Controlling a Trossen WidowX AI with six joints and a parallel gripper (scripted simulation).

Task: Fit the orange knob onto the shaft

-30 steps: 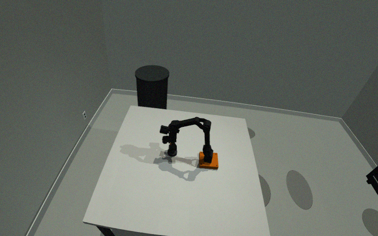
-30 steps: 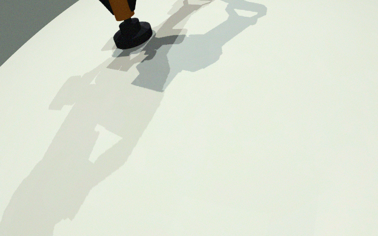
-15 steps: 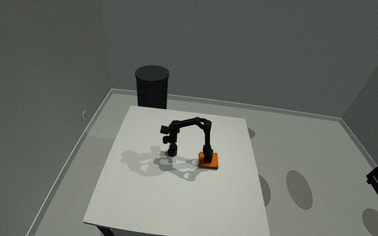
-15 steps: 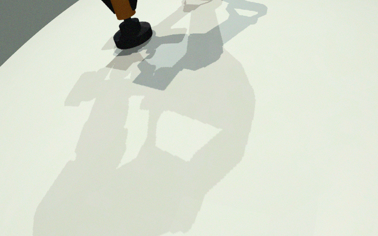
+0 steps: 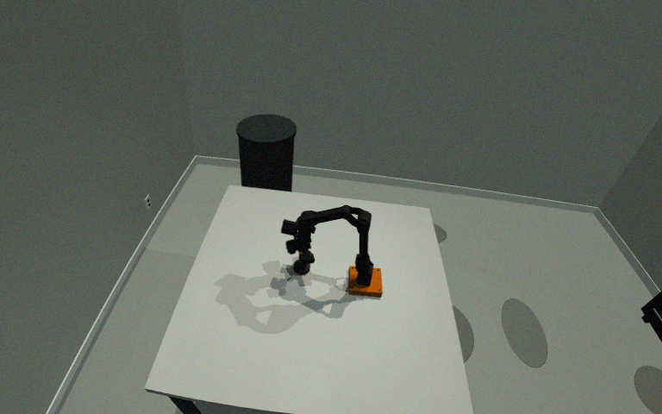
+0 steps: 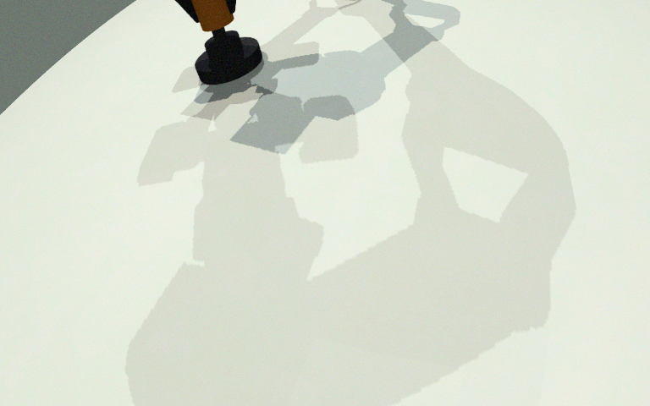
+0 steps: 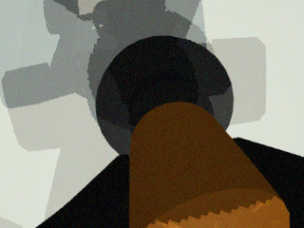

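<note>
The orange knob lies 20 mm above my gripper tip. From my gripper tip the other things lie so: dark round pedestal: 40 mm below.
</note>
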